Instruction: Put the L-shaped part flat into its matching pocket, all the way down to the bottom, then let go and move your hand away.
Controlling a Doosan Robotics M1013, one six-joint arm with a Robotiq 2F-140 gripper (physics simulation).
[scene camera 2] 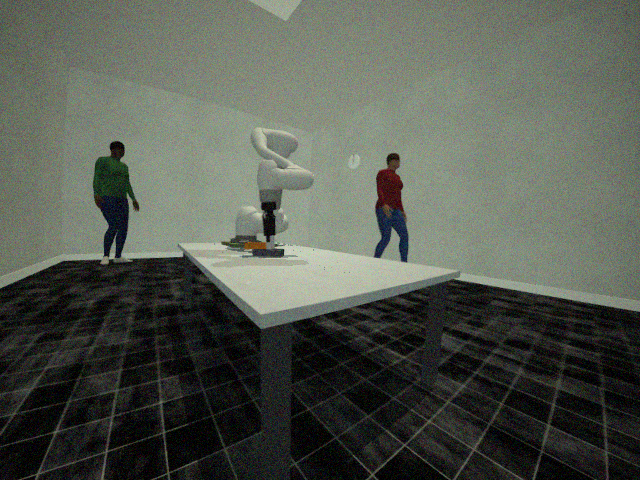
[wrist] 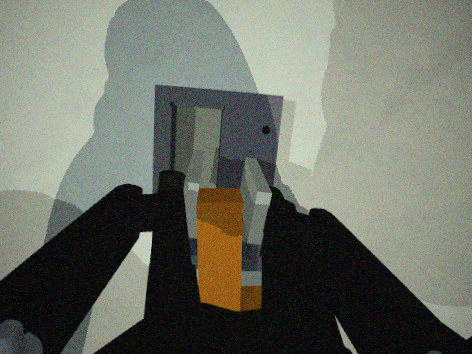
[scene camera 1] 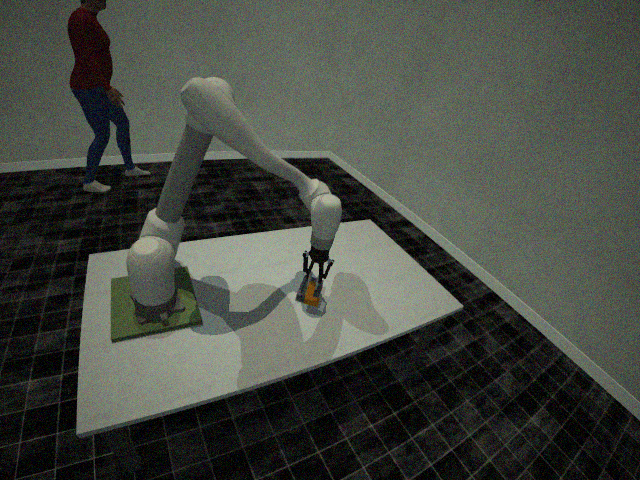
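Where they show: gripper, between the fingertips: (scene camera 2: 270, 249) (wrist: 222, 173) (scene camera 1: 312, 285); arm's base, origin of its link: (scene camera 2: 245, 242) (scene camera 1: 157, 301).
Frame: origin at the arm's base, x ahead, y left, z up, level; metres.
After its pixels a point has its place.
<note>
The orange L-shaped part (scene camera 1: 311, 298) @(x 0.548, y -0.285, z 0.045 m) (scene camera 2: 253, 245) @(x 0.568, y -0.269, z 0.033 m) (wrist: 220, 255) @(x 0.584, y -0.235, z 0.047 m) is gripped between the pale finger pads. My gripper (scene camera 1: 314, 282) @(x 0.622, y -0.202, z 0.017 m) (scene camera 2: 269, 243) @(x 0.622, y -0.202, z 0.017 m) (wrist: 222, 173) @(x 0.622, y -0.202, z 0.017 m) is shut on it and points down. The dark grey block (scene camera 1: 300, 297) @(x 0.539, y -0.228, z 0.004 m) (scene camera 2: 268, 253) @(x 0.648, y -0.231, z -0.001 m) (wrist: 245, 125) @(x 0.659, y -0.190, z 0.016 m) with the pocket lies on the table under my hand. In the wrist view the long arm of the pocket (wrist: 207, 130) @(x 0.635, y -0.174, z -0.015 m) shows uncovered ahead of the part; the rest is hidden behind the part and fingers. In scene camera 2 the part shows slightly higher than the block. Its exact height over the pocket cannot be told.
The white table (scene camera 1: 155, 372) @(x -0.093, y -0.292, z -0.020 m) (scene camera 2: 336, 279) @(x 1.168, y -0.340, z -0.020 m) bears the arm's base on a green plate (scene camera 1: 121, 322) @(x -0.149, y -0.048, z -0.002 m). A person in red (scene camera 1: 92, 51) (scene camera 2: 389, 191) stands beyond the table. A person in green (scene camera 2: 112, 178) stands at the left in scene camera 2. Arm shadows cross the table.
</note>
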